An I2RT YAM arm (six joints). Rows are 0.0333 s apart.
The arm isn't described. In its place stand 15 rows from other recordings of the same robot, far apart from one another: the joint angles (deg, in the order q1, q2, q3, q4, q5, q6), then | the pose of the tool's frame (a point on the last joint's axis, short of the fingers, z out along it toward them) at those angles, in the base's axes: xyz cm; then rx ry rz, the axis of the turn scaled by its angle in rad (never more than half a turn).
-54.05, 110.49, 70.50, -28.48, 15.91, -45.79 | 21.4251 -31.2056 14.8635 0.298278 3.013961 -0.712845
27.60, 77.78, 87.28, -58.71, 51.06, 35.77 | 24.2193 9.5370 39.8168 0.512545 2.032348 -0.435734
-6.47, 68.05, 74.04, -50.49, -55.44, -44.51 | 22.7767 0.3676 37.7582 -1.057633 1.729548 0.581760
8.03, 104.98, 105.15, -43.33, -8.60, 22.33 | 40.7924 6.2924 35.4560 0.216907 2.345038 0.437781
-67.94, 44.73, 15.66, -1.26, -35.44, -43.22 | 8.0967 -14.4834 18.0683 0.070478 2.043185 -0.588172
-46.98, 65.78, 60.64, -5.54, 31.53, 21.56 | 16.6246 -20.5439 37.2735 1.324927 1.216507 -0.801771
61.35, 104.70, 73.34, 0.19, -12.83, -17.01 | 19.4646 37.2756 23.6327 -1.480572 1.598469 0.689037
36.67, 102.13, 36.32, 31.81, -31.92, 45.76 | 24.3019 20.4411 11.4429 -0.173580 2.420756 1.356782
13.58, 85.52, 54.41, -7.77, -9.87, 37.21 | 31.4531 8.2255 23.3015 0.381659 2.292930 0.657517
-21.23, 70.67, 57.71, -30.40, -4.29, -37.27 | 24.7459 -9.3275 29.0964 -0.367533 2.335013 -0.420592
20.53, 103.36, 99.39, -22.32, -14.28, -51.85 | 39.6655 15.7917 36.5194 -1.312855 1.529538 -0.094665
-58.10, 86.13, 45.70, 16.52, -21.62, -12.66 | 18.3138 -26.9401 22.0279 0.534481 1.909219 -0.434762
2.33, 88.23, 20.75, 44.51, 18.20, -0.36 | 26.0613 -0.0524 13.1963 0.161089 1.955128 -0.290213
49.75, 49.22, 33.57, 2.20, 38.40, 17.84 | 14.5309 13.7422 28.1392 -0.018157 1.760857 0.253833
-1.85, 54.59, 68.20, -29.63, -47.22, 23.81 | 18.6145 2.0131 41.7540 -0.176709 1.871311 1.022238
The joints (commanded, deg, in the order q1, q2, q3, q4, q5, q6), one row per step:
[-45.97 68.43 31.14 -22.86 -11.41 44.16]
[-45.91 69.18 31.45 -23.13 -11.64 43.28]
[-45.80 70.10 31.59 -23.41 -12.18 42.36]
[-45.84 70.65 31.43 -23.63 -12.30 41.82]
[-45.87 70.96 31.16 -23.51 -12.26 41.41]
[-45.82 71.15 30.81 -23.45 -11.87 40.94]
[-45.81 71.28 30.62 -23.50 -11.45 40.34]
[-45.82 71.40 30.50 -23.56 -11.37 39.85]
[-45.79 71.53 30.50 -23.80 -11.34 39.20]
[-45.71 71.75 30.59 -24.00 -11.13 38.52]
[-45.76 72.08 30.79 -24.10 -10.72 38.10]
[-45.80 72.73 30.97 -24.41 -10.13 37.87]
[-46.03 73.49 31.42 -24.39 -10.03 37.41]
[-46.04 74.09 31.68 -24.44 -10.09 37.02]
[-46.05 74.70 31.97 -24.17 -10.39 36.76]
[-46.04 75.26 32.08 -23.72 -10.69 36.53]
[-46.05 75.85 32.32 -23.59 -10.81 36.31]
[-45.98 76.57 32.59 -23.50 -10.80 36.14]
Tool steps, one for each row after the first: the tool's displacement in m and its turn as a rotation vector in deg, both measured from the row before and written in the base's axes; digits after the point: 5 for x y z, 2 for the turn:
[0.00112 -0.00065 -0.00116 0.23 0.53 0.92]
[0.00104 -0.00002 -0.00256 0.65 0.58 1.16]
[-0.00041 0.00031 -0.00278 0.49 0.67 0.48]
[-0.00047 0.00029 -0.00223 0.12 0.42 0.31]
[-0.00075 0.00070 -0.00230 -0.11 0.66 0.29]
[-0.00063 0.00033 -0.00142 -0.26 0.63 0.35]
[-0.00038 0.00027 -0.00102 -0.05 0.34 0.39]
[-0.00017 0.00030 -0.00062 -0.04 0.38 0.59]
[0.00021 0.00002 -0.00048 -0.19 0.48 0.60]
[0.00026 -0.00088 -0.00026 -0.27 0.50 0.15]
[0.00003 -0.00076 -0.00159 0.09 0.97 -0.08]
[0.00090 -0.00223 -0.00042 -0.04 0.34 0.14]
[0.00087 -0.00091 -0.00083 0.16 0.29 0.37]
[0.00144 -0.00129 -0.00049 0.12 -0.12 0.34]
[0.00121 -0.00093 -0.00103 0.10 -0.16 0.34]
[0.00105 -0.00104 -0.00081 0.15 0.11 0.24]
[0.00129 -0.00097 -0.00119 0.18 0.28 0.22]

